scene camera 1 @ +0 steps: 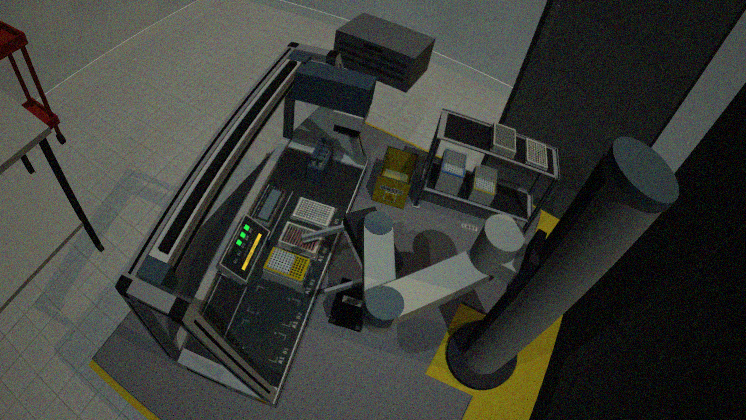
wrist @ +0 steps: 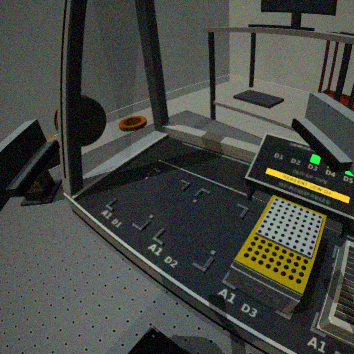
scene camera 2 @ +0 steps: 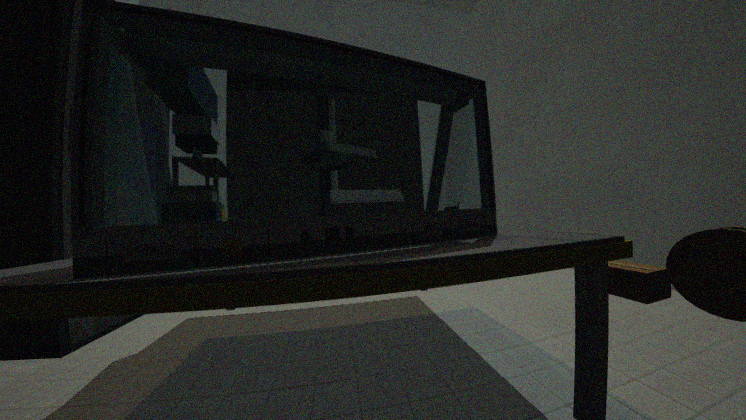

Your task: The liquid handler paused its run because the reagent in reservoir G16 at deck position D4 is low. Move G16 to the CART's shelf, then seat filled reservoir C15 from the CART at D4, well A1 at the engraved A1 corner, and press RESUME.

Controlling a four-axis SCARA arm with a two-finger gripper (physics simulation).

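Places are measured from the arm's base along level axes (x back, y right, z up), in metres.
Where they show: gripper, fingertip midpoint: point(scene camera 1: 312, 264) point(wrist: 169, 115) point(scene camera 2: 358, 163); arm's base, origin of the base link: point(scene camera 1: 481, 355).
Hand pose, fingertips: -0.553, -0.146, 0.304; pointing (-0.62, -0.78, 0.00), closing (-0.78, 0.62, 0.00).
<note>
Things, the pixels of their top centre, and the offset from my fingertips, as dx, dy, dz. "spot": a spot on its surface instead.
- ribbed reddish reservoir, middle of its top: point(scene camera 1: 300, 237) -0.140, +0.174, -0.201
- status panel, surface spot: point(wrist: 307, 185) spot: -0.228, +0.030, -0.178
- yellow tip rack, middle of its top: point(wrist: 287, 233) point(scene camera 1: 286, 262) -0.114, +0.053, -0.168
- white plate, middle of its top: point(scene camera 1: 313, 211) -0.167, +0.295, -0.218
- yellow bin, middle of its top: point(scene camera 1: 398, 164) -0.007, +0.598, -0.156
- black box, middle of its top: point(scene camera 1: 352, 300) +0.100, +0.084, -0.235
My gripper point(scene camera 1: 314, 265) point(wrist: 169, 115) is open and empty, its fingers wide apart at the deck's front edge. In scene camera 1 one fingertip lies across the view of the ribbed reddish reservoir point(scene camera 1: 296, 235) point(wrist: 344, 305) at D4, between the yellow tip rack and a white plate. The CART point(scene camera 1: 508, 200) bears two light labware pieces on its top shelf, a taller one point(scene camera 1: 504, 138) and a flatter one point(scene camera 1: 536, 152); their labels are unreadable, so I cannot tell which is C15. The status panel point(scene camera 1: 242, 249) point(wrist: 307, 185) shows green lights and a yellow bar. I cannot make out the RESUME button.
The yellow tip rack point(scene camera 1: 287, 262) point(wrist: 287, 240) sits at D3. The white plate point(scene camera 1: 313, 210) is beyond D4. A yellow bin point(scene camera 1: 395, 180) stands beside the CART. Two tip boxes point(scene camera 1: 451, 169) point(scene camera 1: 484, 182) stand on its lower shelf. A black box point(scene camera 1: 345, 314) lies near the gripper.
</note>
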